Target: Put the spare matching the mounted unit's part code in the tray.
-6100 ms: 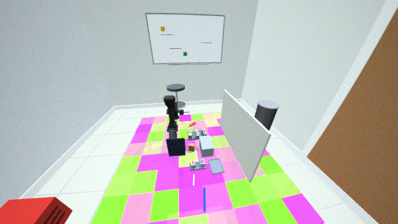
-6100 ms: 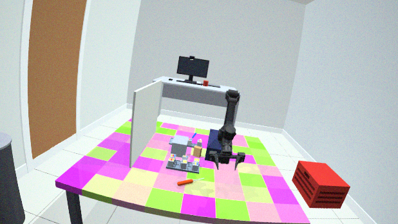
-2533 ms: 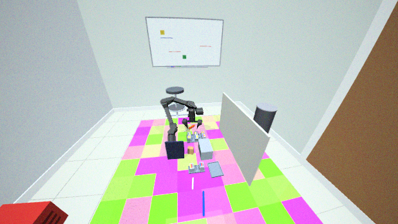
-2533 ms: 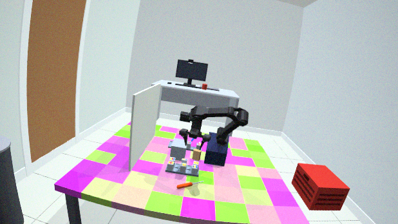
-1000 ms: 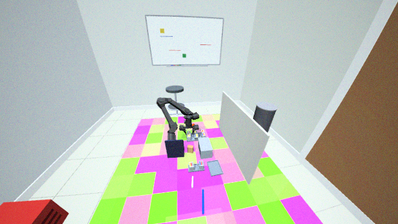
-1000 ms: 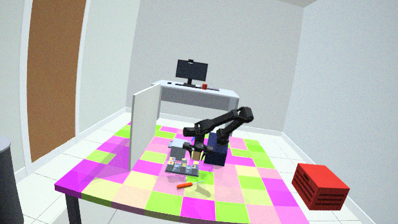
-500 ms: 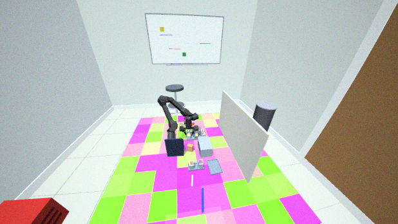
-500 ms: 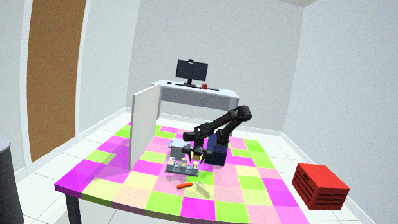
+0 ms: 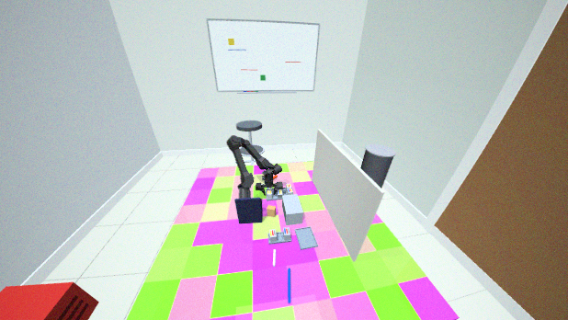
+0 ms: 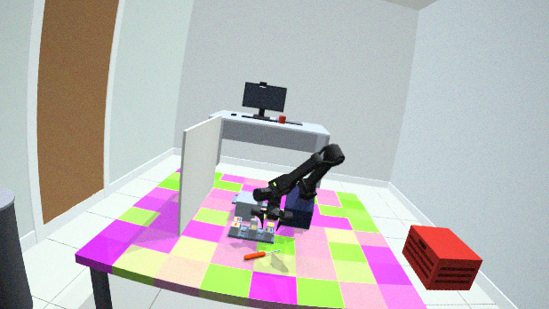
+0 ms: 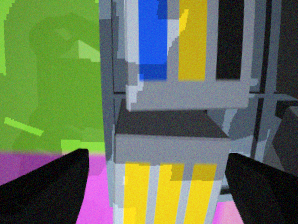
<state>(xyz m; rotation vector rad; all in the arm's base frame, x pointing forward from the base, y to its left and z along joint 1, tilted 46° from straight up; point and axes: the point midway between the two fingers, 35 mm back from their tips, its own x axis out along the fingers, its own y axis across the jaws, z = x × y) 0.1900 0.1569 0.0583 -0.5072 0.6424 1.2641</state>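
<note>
The spare is 2 cm above my gripper tip. From my gripper tip the other things lie so: mounted unit 19 cm to the right, 11 cm ahead, 3 cm above; then small brown block 17 cm to the right, 2 cm behind, 1 cm above; then small rack 34 cm to the right, 2 cm below, 1 cm behind.
</note>
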